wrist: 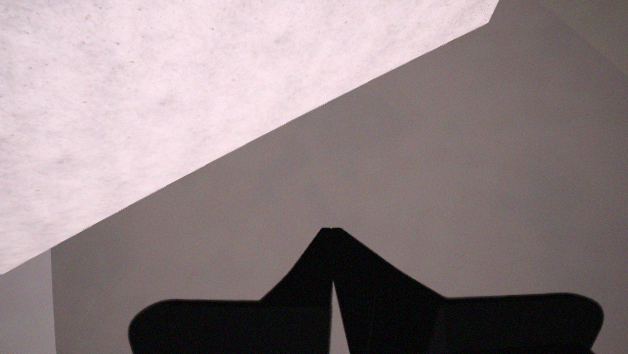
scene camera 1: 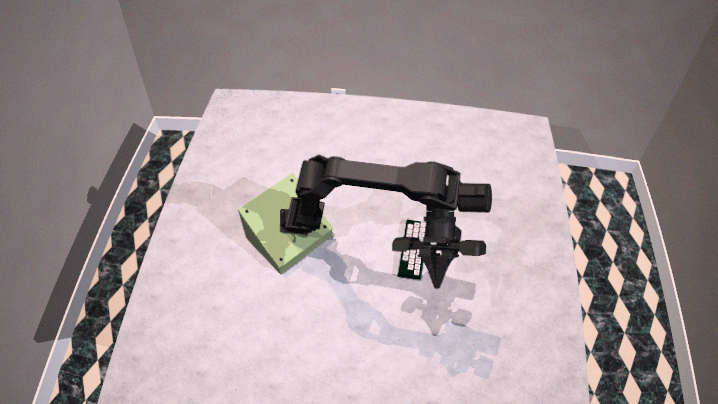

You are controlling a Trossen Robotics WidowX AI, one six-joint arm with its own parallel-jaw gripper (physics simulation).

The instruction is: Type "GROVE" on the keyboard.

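Seen in the pictures: gripper, fingertip midpoint: (wrist: 330,237) (scene camera 1: 437,288); arm's base at its link origin: (scene camera 1: 291,221).
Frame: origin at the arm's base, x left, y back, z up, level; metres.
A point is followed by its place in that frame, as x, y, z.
The keyboard (scene camera 1: 412,271) {-0.171, -0.307, -0.069} is a dark green board with white keys and lies on the table in the scene view. Its right part is hidden behind my gripper and arm, and the letters on its keys are too small to read. My gripper (scene camera 1: 437,286) {-0.384, -0.278, 0.228} (wrist: 330,237) {-0.384, -0.278, 0.228} is black and shut, with its fingertips together and nothing between them. In the scene view the tips show just right of the keyboard's lower end, and the gripper's shadow falls on the table below them. The keyboard does not show in the wrist view.
The arm's base stands on a green sloped block (scene camera 1: 260,217) {0.005, 0.083, 0.029} left of the keyboard. The pale table (scene camera 1: 210,331) {-0.269, 0.260, -0.081} (wrist: 150,90) {-0.469, -0.091, -0.082} ends at a straight edge in the wrist view, with a grey wall (wrist: 450,165) beyond it. A patterned floor (scene camera 1: 620,281) lies beside the table.
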